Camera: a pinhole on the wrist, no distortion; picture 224 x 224 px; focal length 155.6 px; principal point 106.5 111.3 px. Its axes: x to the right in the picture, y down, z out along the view. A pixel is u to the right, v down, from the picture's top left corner.
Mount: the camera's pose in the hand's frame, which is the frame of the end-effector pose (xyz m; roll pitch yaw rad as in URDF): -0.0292 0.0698 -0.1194 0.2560 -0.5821 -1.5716
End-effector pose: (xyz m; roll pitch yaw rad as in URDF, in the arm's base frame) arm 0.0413 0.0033 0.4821 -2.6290 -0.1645 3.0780
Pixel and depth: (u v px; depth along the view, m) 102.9 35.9 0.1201
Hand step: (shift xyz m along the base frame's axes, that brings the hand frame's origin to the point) 0.1172 0.1221 -0.0498
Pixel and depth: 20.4 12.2 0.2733
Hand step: 0.2578 0.2699 -0.1813
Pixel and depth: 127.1 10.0 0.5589
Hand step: 0.4568 0.0481 -0.4634
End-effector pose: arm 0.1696 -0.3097 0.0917 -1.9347 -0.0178 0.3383
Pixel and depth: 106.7 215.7 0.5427
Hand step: 0.1094 0.2772 -0.5194
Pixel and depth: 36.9 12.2 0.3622
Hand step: -0.2861 -0.2036 -0.3606
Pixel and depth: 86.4 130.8 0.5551
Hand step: -0.1308 0.0916 -0.5163
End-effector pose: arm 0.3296 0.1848 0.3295 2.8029 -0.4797 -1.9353
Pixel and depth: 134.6 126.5 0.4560
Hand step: -0.3158 0.1163 -0.2274
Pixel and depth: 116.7 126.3 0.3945
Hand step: -0.2917 0.1388 -0.1504
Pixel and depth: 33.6 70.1 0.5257
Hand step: -0.4147 0.4623 -0.0965
